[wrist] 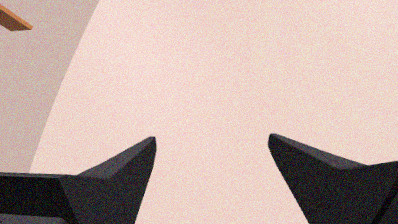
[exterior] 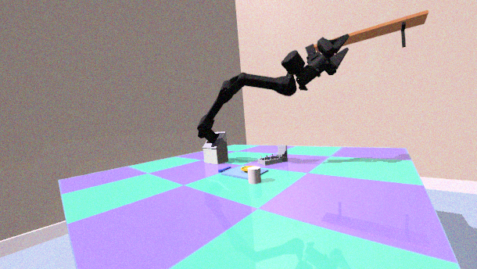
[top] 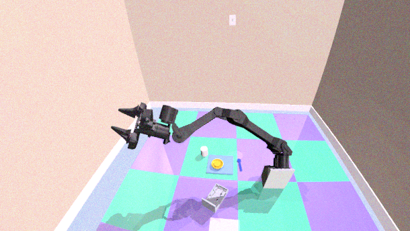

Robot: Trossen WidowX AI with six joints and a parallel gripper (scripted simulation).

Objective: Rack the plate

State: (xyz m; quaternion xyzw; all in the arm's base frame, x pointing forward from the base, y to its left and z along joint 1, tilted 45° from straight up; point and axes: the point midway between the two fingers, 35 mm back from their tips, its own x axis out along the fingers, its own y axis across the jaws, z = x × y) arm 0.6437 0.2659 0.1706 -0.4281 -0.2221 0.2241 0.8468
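Now: the yellow plate 35 cm behind my gripper tip, 17 cm to the right of it and 45 cm below it. From my gripper tip the other things lie so: white cup: 27 cm behind, 25 cm to the right, 44 cm below; light blue mat: 37 cm behind, 18 cm to the right, 46 cm below; dish rack: 36 cm behind, 3 cm to the left, 44 cm below.
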